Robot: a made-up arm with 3 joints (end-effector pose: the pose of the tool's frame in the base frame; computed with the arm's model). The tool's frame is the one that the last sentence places.
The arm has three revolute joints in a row. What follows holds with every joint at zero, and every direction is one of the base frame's.
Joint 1 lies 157.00 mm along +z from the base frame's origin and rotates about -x.
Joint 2 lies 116.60 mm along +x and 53.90 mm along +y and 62.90 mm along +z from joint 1 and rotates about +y.
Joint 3 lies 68.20 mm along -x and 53.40 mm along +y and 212.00 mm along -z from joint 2 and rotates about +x.
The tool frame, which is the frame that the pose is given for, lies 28.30 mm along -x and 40.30 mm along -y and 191.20 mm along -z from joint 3; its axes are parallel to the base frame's.
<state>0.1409 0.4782 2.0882</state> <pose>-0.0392 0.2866 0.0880 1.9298 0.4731 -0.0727</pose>
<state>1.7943 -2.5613 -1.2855</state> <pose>0.3218 0.2144 0.1980 -2.6684 0.1218 2.5728</pose>
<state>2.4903 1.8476 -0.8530</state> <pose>-0.1527 0.1956 0.0047 -2.0795 -0.8711 -2.0090</pose>
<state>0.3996 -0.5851 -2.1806</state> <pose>0.0745 -0.0431 0.1228 -2.6495 -0.5338 0.2522</pose>
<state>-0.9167 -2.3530 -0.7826</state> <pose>0.4110 -0.2083 0.2460 1.2836 -0.4463 -2.4677</pose>
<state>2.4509 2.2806 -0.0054</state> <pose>-0.1262 0.2032 -0.1924 -0.9085 -0.6244 -2.5036</pose>
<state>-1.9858 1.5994 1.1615</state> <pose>-0.2056 -0.2619 0.3330 2.7197 -0.4148 1.6021</pose>
